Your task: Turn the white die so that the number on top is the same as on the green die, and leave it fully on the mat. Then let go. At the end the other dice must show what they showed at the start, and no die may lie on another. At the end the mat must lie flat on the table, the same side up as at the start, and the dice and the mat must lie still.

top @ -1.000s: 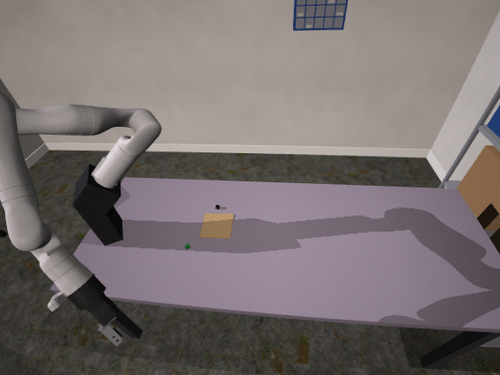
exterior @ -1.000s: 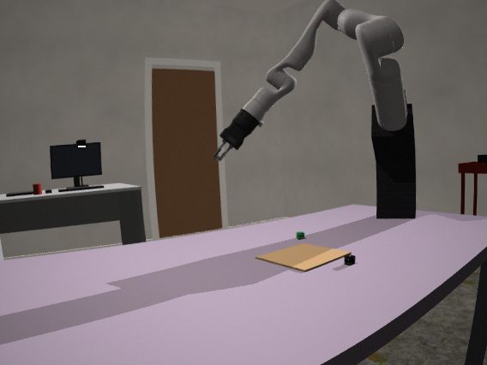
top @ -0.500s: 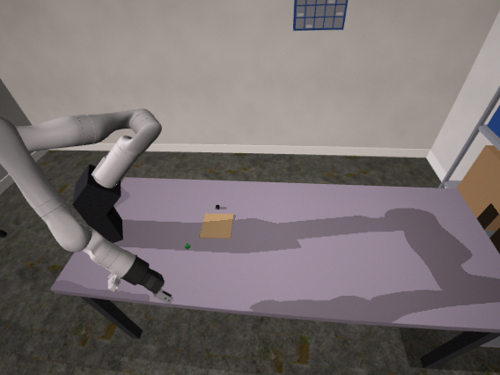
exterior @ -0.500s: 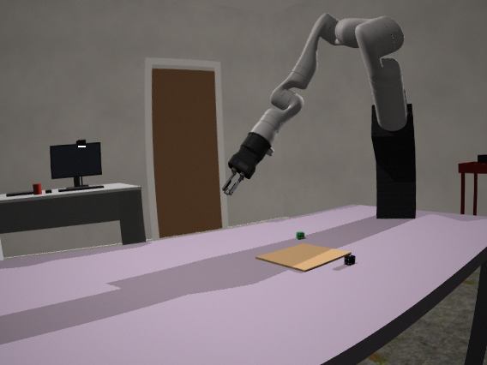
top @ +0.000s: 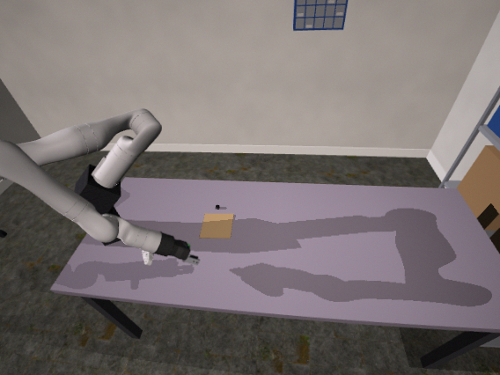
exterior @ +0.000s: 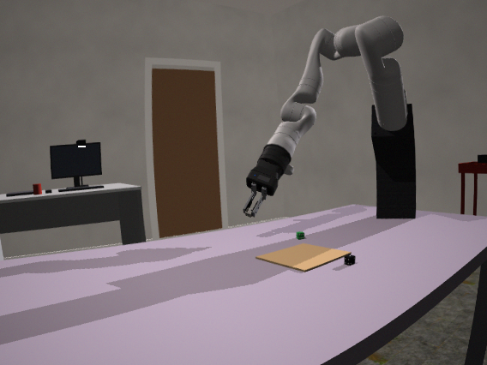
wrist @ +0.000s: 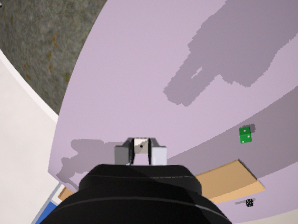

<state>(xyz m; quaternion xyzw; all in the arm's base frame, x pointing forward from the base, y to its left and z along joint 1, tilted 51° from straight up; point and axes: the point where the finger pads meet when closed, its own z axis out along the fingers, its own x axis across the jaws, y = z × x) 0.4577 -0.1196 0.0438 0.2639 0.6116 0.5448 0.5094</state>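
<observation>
The tan mat lies 230 mm to the left of my hand, 80 mm below it and 30 mm behind it. Also, from my hand: green die: 100 mm behind, 80 mm to the left, 70 mm below; then black die: 320 mm to the left, 80 mm behind, 70 mm below; then white die: 10 mm below, 10 mm ahead.
</observation>
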